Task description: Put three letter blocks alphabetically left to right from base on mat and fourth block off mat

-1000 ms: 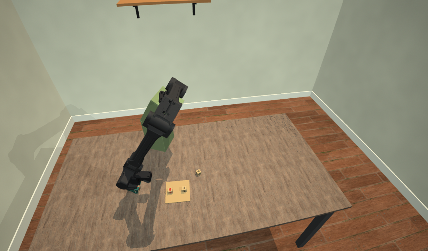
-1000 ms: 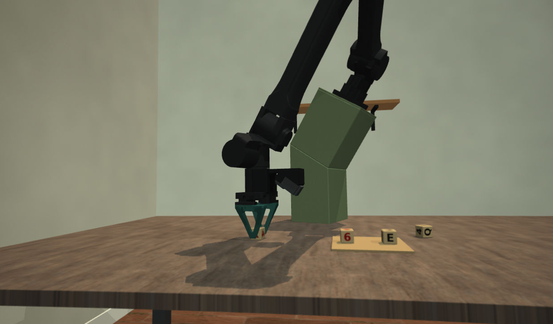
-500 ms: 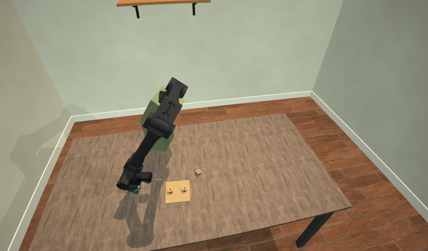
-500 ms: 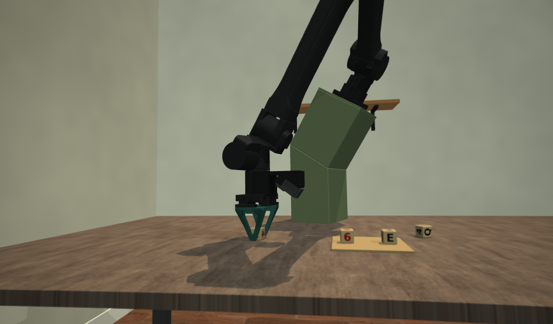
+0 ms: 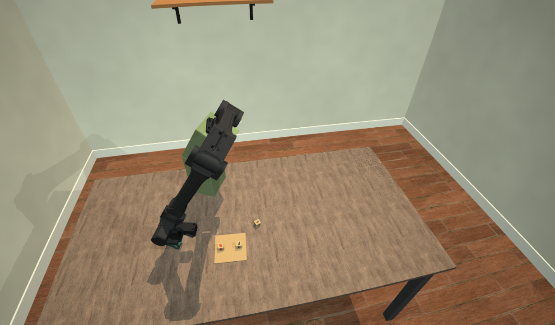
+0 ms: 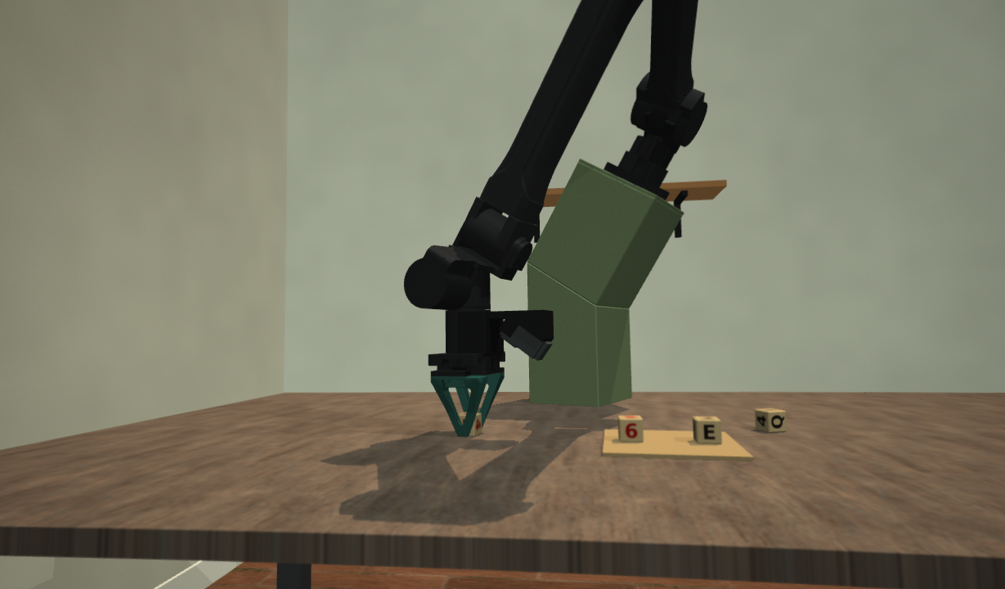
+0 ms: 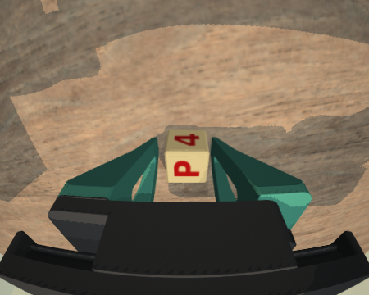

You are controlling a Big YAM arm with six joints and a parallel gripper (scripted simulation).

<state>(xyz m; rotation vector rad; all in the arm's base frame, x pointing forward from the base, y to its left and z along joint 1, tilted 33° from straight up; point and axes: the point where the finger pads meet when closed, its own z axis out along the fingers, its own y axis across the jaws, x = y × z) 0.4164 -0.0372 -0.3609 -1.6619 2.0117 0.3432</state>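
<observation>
My hand is 24 cm to the right of the tan mat, 3 cm short of it and 1 cm above it.
</observation>
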